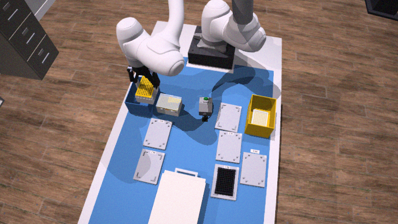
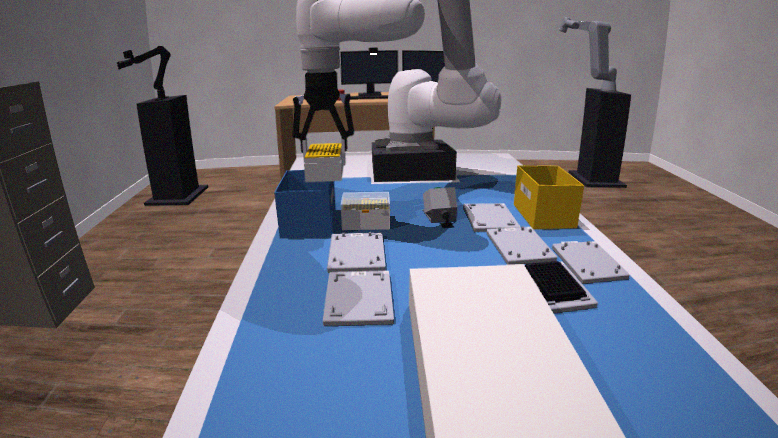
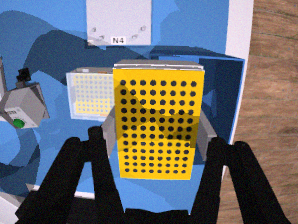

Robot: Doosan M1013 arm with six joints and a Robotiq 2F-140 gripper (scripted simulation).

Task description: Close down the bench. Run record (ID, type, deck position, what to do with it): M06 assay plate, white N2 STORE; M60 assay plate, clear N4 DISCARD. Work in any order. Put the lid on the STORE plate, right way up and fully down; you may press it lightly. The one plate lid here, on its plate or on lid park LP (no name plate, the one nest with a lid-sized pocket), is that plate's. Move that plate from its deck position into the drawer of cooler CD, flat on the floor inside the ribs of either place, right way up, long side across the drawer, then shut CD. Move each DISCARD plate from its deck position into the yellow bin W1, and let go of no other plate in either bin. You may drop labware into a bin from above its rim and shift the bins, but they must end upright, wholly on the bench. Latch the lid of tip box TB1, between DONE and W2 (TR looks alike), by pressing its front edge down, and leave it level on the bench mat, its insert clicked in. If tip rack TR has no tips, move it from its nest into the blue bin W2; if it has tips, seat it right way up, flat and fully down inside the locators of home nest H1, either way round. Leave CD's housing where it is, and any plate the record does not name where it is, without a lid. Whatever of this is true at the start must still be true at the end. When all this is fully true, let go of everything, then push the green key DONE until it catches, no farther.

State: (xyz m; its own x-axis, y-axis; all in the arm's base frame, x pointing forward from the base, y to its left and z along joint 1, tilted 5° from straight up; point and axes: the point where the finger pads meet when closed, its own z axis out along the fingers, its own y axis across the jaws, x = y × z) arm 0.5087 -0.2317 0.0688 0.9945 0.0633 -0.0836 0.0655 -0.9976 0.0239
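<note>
The green key DONE is 280 mm to the left of my hand, 120 mm below it and 90 mm behind it. The rest, counted from my hand: blue bin W2 (150 mm below, 50 mm to the right, 20 mm behind); then tip box TB1 (150 mm below, 100 mm to the left, 10 mm behind); then tip rack TR (10 mm to the right, 10 mm below, 10 mm behind).
</note>
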